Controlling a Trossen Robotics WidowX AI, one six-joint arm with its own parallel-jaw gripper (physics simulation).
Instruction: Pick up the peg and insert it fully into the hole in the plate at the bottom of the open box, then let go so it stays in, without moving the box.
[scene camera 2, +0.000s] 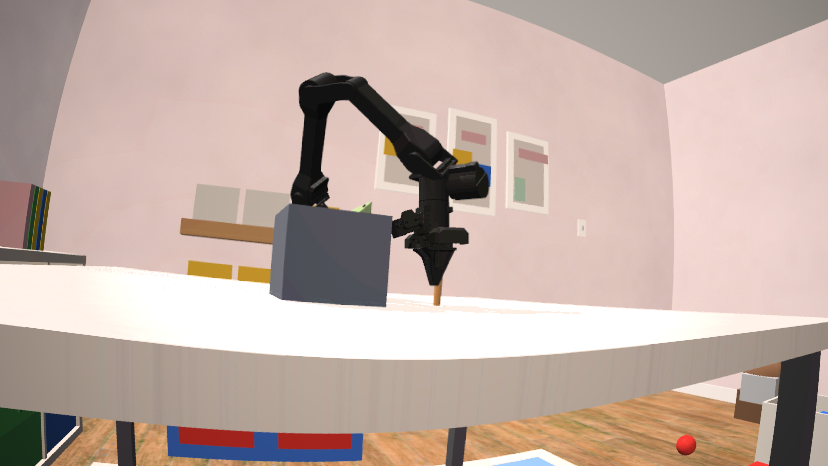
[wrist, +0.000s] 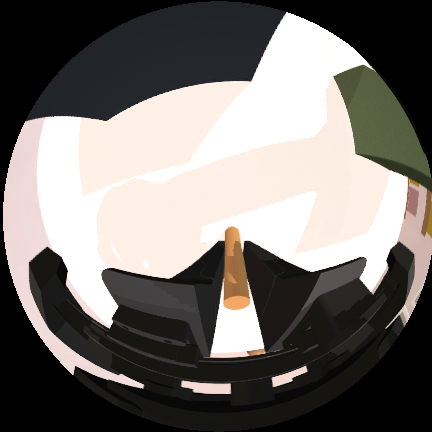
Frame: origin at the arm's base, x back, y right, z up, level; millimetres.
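Seen in the pictures: gripper, fingertip midpoint: (scene camera 2: 434, 285) (wrist: 233, 245).
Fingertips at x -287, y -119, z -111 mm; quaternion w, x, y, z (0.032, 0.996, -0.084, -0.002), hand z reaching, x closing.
Observation:
A point is followed by its place in that frame.
An orange-brown round peg (scene camera 2: 437, 295) {x -294, y -124, z -129 mm} (wrist: 235, 275) {x -288, y -120, z -83 mm} stands about upright on the white table, to the right of the box in the scene view. My gripper (scene camera 2: 434, 282) {x -287, y -119, z -111 mm} (wrist: 233, 245) {x -287, y -119, z -111 mm} points down and is shut on the peg's upper part. The peg's lower part shows below the fingertips in the scene view, its foot at table height. The grey box (scene camera 2: 333, 257) {x -398, y 115, z -81 mm} stands close to the left of the gripper; in the wrist view a dark part of the box (wrist: 165, 55) fills the top left. The plate and its hole inside the box are hidden.
A green block-like object (wrist: 385, 120) shows at the right edge of the wrist view; a light green tip (scene camera 2: 363, 207) {x -97, y -41, z 48 mm} shows behind the box's top edge in the scene view. The white table (scene camera 2: 231, 329) {x -749, y 292, z -148 mm} has its near edge at the front.

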